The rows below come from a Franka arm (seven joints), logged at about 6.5 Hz.
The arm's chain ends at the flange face. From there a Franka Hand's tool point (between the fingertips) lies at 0.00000 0.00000 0.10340 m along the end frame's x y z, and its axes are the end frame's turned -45 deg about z.
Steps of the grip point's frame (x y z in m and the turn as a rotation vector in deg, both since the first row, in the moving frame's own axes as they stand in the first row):
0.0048 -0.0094 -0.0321 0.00 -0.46 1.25
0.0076 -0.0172 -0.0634 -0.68 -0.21 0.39
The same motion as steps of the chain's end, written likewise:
-0.0027 -0.0106 -0.0321 -0.33 -0.33 1.25
-0.0074 -0.0187 -0.0634 -0.63 0.33 0.39

